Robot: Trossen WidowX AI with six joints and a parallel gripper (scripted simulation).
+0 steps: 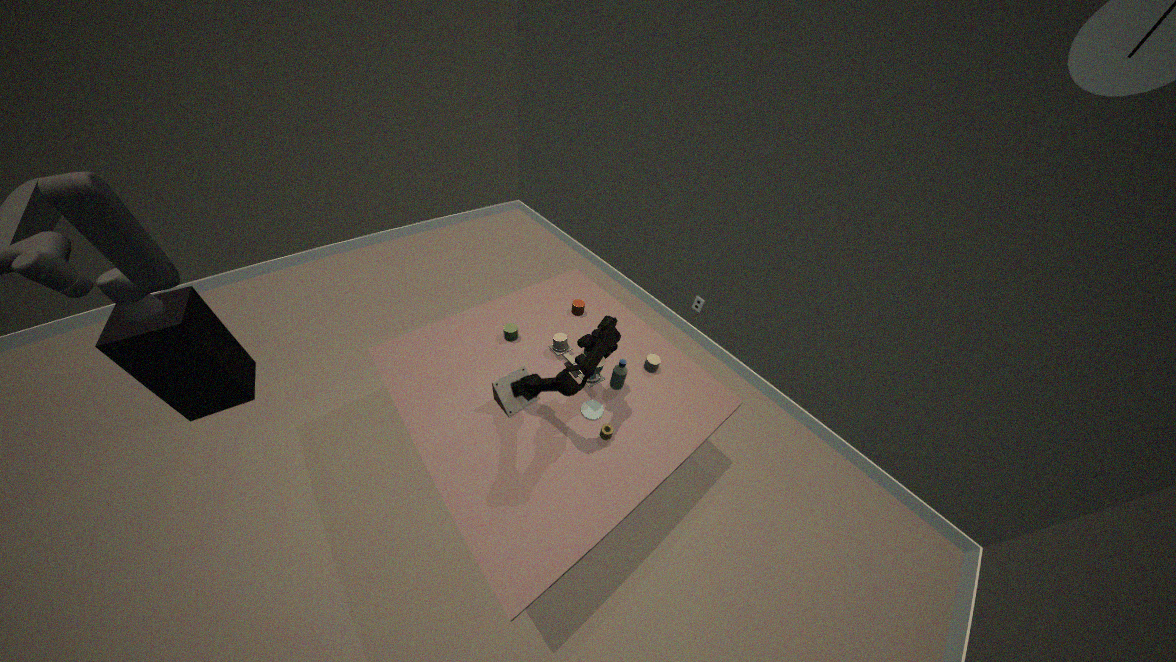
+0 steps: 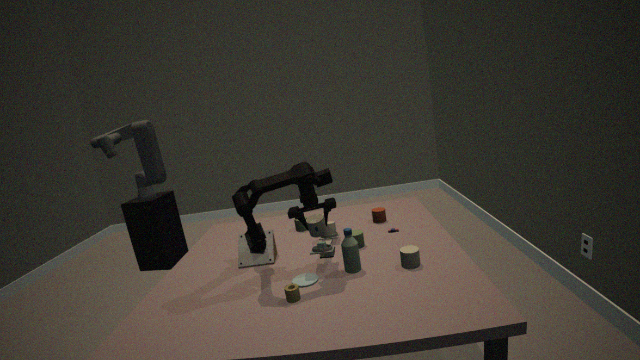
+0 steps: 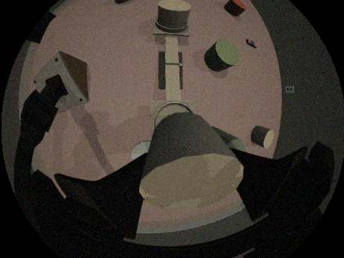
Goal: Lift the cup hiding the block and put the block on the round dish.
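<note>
My gripper tip is 17 cm above the round dish, 10 cm to the left of it and 6 cm past it. From my gripper tip the other things lie so: blue-capped bottle 12 cm ahead, 6 cm below, 4 cm to the right; balance beam 14 cm to the left, 13 cm below; balance 15 cm below, 14 cm to the left.
</note>
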